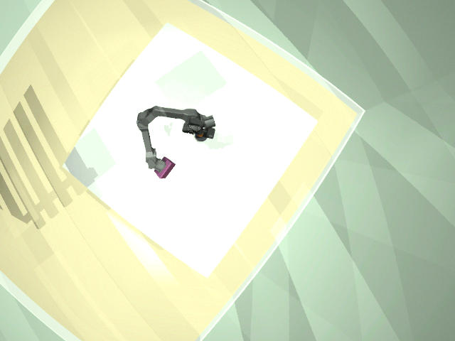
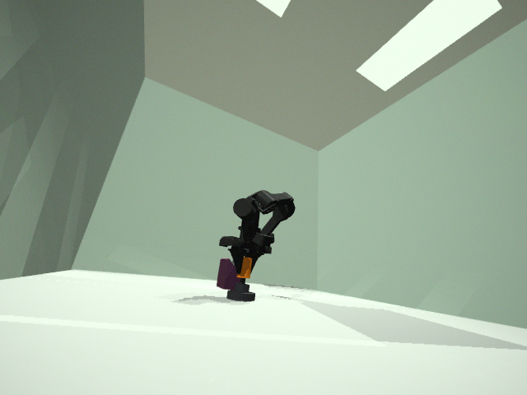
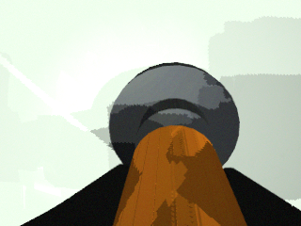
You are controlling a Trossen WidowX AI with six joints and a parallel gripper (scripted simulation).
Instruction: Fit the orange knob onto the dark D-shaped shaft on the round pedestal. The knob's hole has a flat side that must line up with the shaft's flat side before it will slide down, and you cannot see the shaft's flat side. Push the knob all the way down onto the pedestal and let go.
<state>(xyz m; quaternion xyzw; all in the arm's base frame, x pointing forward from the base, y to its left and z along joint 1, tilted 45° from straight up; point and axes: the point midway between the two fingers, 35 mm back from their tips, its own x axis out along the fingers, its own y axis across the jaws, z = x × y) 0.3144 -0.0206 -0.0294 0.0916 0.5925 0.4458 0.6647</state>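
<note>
My gripper tip is 20 mm below the orange knob. The rest, counted from my gripper tip: round pedestal: 40 mm below.
</note>
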